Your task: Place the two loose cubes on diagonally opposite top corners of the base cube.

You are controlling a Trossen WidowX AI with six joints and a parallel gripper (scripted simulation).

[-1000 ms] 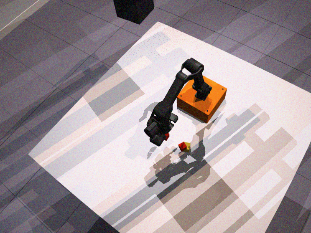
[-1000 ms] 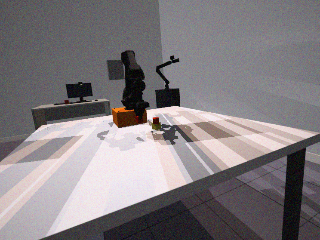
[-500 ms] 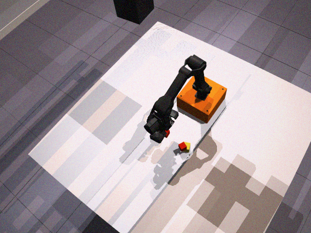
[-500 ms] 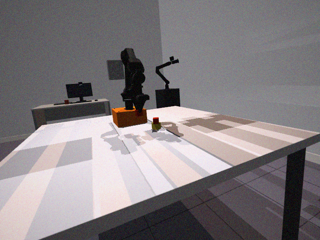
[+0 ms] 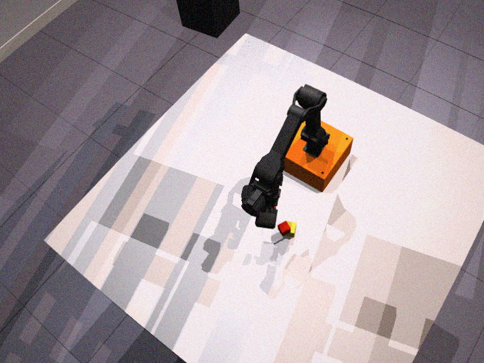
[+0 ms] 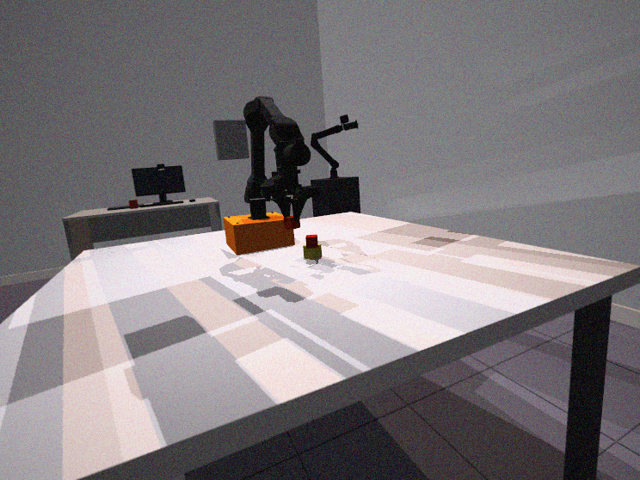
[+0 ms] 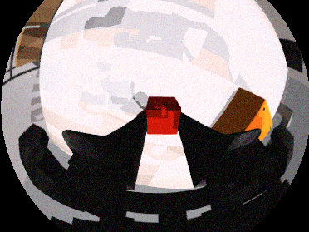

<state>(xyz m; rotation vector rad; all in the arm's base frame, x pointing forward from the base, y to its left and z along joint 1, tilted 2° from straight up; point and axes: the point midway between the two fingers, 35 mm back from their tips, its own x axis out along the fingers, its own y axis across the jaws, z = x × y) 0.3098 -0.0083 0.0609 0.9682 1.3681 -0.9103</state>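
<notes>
My gripper tip is 100 mm above the yellow base cube, 70 mm to the right of it and 10 mm past it.
</notes>
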